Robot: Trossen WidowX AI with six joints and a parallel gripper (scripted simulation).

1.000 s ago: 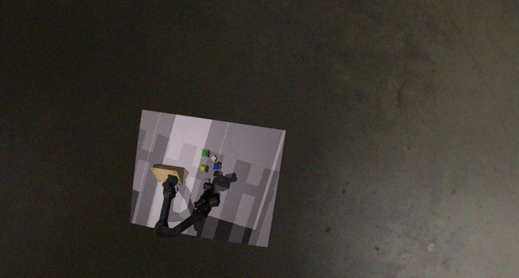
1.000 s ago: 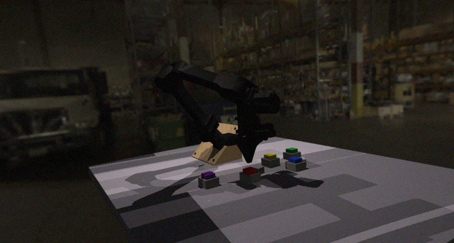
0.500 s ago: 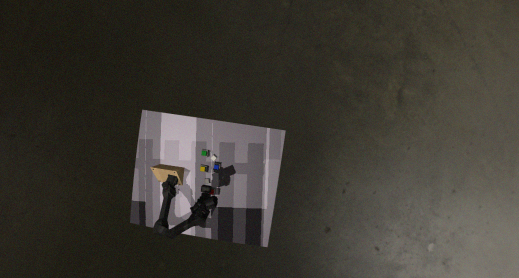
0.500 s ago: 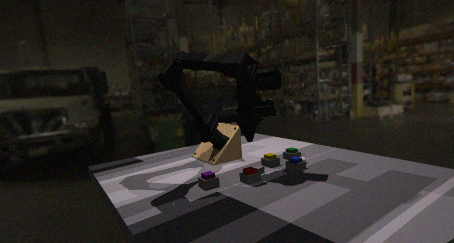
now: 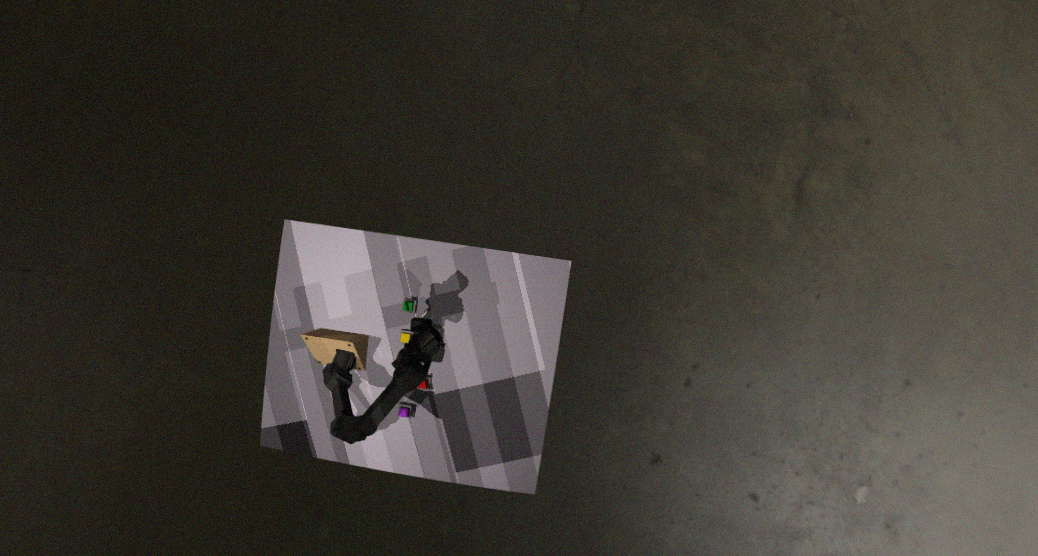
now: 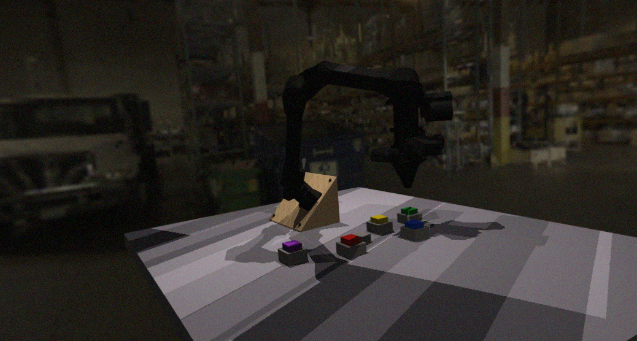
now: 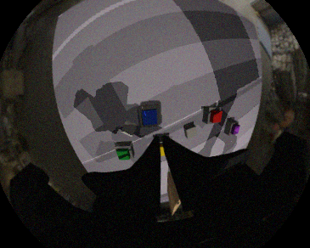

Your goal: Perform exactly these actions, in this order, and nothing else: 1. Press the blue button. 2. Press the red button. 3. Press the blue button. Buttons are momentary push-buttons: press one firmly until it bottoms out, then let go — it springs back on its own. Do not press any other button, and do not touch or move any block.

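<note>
Now: gripper tip 10 mm to the right of the blue button and 90 mm above it. Round my gripper tip: yellow button: 90 mm behind, 20 mm to the right, 90 mm below; white block: 40 mm behind, 70 mm to the left, 110 mm below; grey block: 50 mm behind, 110 mm to the right, 110 mm below.
</note>
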